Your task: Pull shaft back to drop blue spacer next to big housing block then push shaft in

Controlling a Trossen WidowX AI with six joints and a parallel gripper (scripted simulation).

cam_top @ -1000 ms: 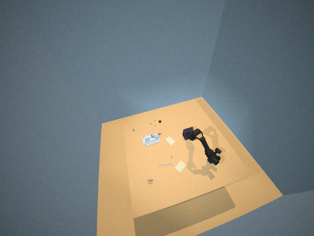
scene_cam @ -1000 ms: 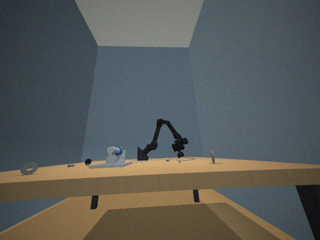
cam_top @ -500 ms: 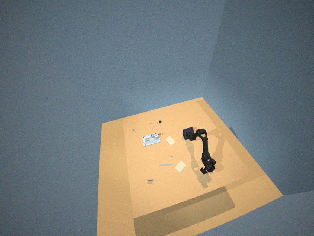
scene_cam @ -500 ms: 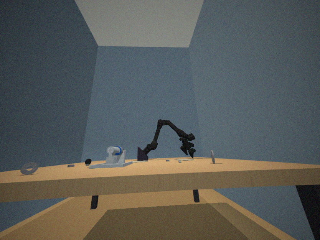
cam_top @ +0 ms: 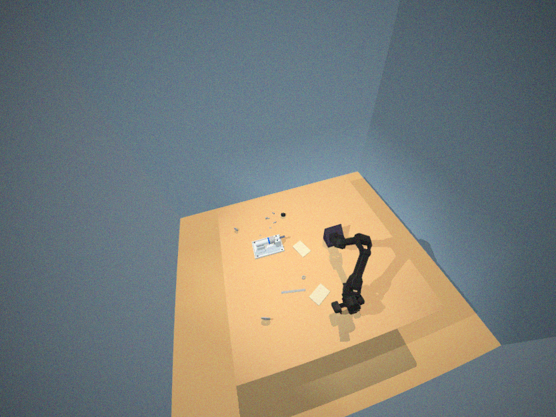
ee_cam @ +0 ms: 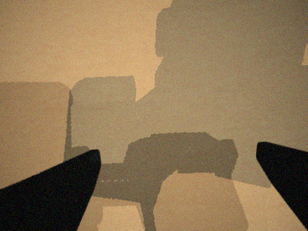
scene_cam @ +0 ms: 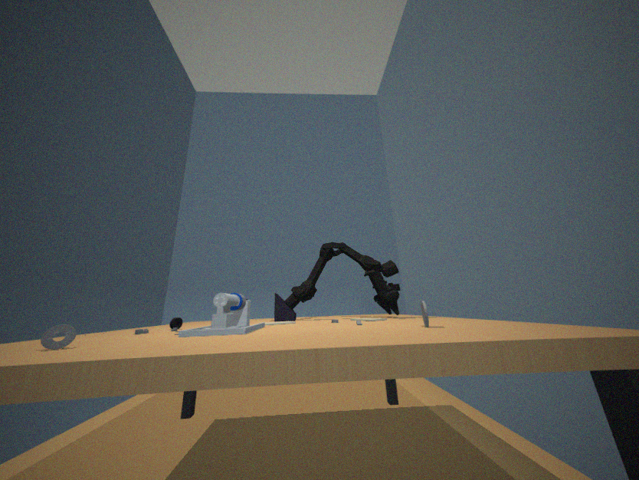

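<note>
My gripper tip is 300 mm short of the shaft, 590 mm to the left of it and 70 mm below it. The rest, counted from my gripper tip: grey rod 280 mm ahead, 210 mm to the right, 10 mm below; then blue spacer 360 mm ahead, 590 mm to the right, 70 mm above; then grey disc 490 mm ahead, 90 mm to the right, 20 mm above.
</note>
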